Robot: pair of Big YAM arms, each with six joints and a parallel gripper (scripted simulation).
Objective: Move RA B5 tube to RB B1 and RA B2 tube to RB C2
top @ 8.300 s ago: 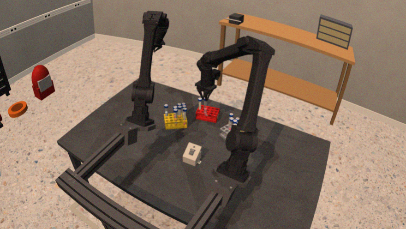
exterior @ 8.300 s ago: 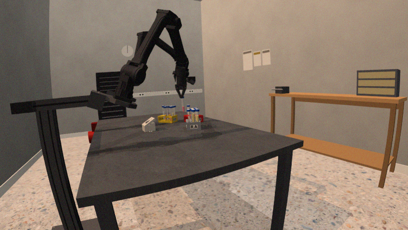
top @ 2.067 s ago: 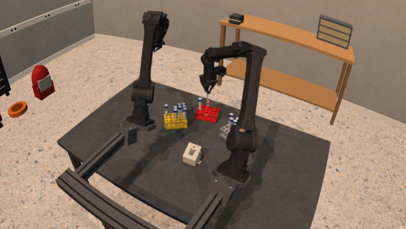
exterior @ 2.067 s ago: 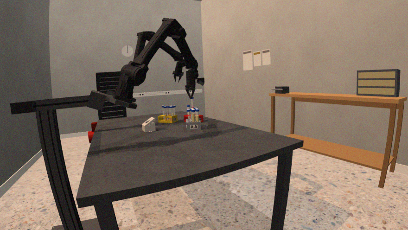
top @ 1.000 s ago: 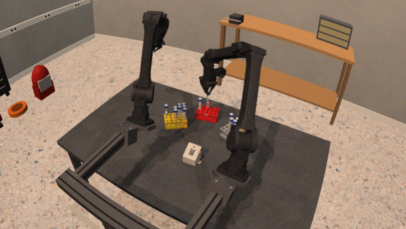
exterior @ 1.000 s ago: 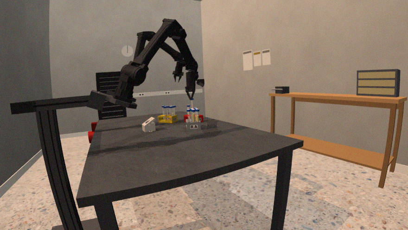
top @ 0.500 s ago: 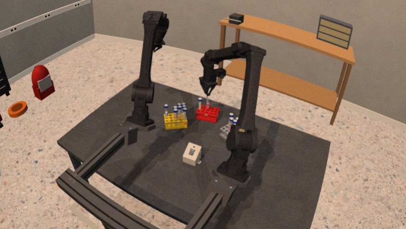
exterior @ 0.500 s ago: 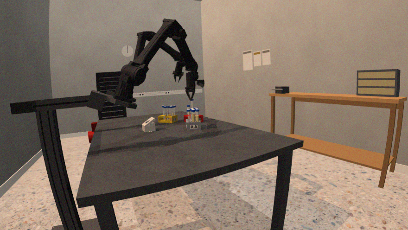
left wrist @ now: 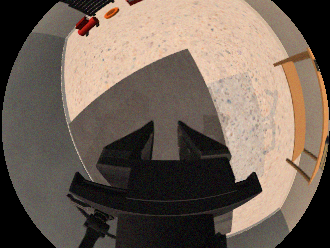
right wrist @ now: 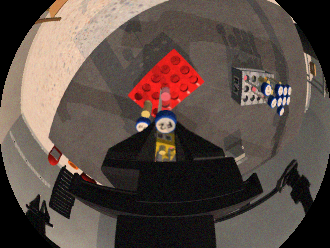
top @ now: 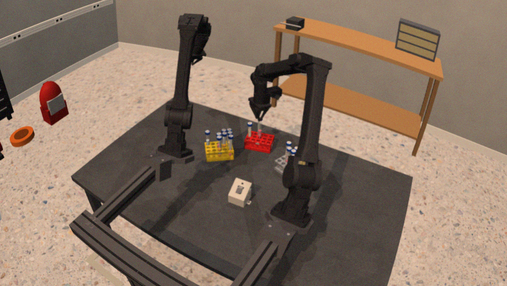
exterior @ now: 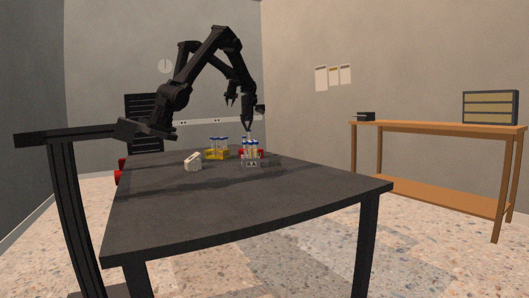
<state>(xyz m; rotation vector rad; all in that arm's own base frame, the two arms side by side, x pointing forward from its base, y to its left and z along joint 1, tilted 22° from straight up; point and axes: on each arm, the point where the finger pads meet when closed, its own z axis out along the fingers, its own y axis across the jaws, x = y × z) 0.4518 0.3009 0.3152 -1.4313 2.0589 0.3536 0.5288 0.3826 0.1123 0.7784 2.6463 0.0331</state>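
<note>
My right gripper is now 140 mm above the red rack, 10 mm to the left of it and 10 mm short of it.
</note>
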